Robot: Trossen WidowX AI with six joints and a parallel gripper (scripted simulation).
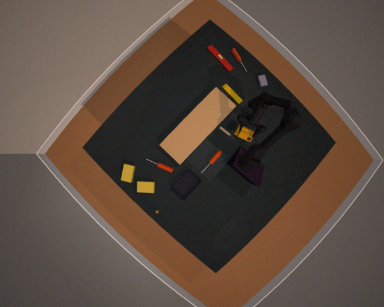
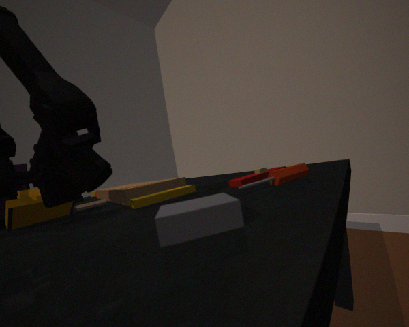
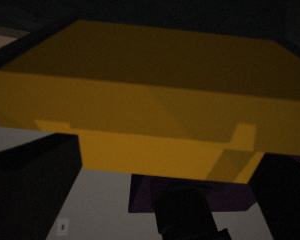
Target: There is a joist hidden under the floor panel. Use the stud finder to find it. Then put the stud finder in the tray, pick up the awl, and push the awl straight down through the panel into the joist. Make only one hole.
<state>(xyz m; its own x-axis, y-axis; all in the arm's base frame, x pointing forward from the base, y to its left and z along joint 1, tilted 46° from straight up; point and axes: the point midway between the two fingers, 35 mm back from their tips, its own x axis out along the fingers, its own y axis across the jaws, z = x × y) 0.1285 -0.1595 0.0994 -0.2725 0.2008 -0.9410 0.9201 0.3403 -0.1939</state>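
The yellow stud finder lies 1 cm behind my gripper tip, 1 cm to the right of it and 1 cm below it. Also, from my gripper tip: awl: 7 cm ahead, 6 cm to the left, 5 cm below; stud finder light: 3 cm behind, 1 cm above; yellow bar: 25 cm ahead, 15 cm to the right, 5 cm below.
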